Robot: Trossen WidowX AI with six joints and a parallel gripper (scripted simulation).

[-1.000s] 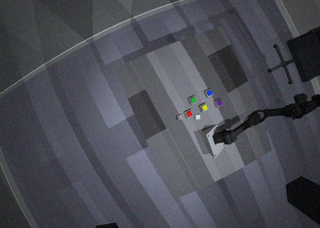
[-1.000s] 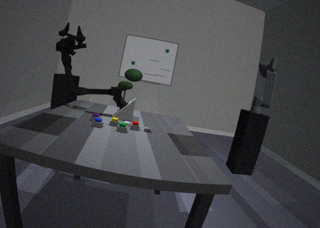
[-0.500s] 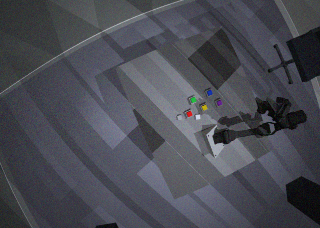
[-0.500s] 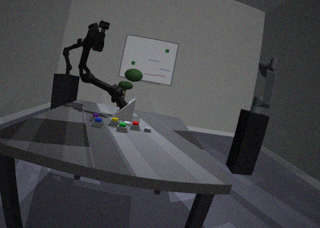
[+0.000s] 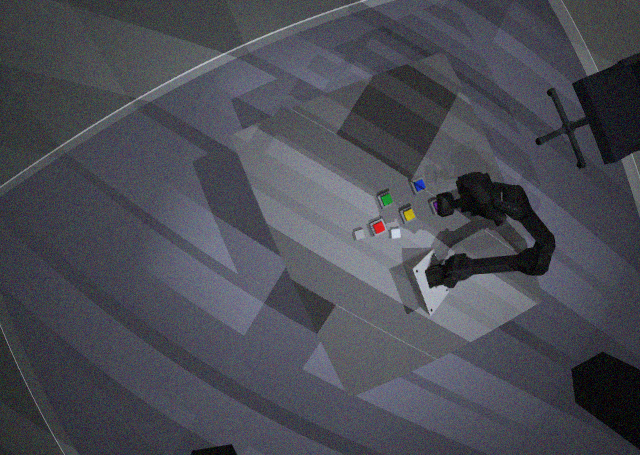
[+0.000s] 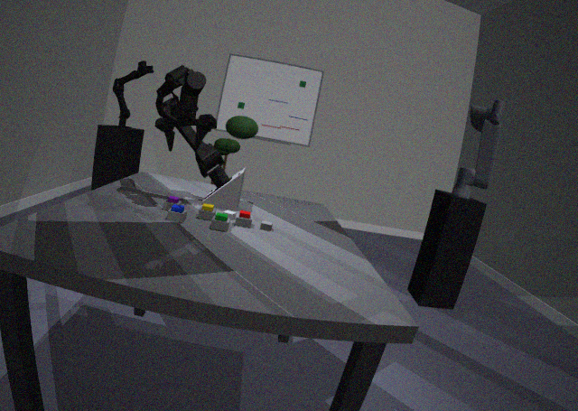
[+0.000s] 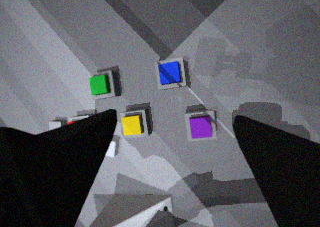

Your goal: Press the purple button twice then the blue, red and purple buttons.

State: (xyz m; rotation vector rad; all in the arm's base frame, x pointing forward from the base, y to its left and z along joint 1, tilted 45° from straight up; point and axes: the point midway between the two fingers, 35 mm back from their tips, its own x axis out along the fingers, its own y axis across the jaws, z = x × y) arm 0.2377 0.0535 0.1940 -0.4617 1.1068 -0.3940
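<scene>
Right now my gripper tip is 40 mm past the purple button, 20 mm to the left of it and 160 mm above it. The rest, counted from my gripper tip: green button 40 mm ahead, 160 mm to the left, 160 mm below; blue button 50 mm ahead, 30 mm to the left, 160 mm below; yellow button 40 mm behind, 100 mm to the left, 160 mm below.
</scene>
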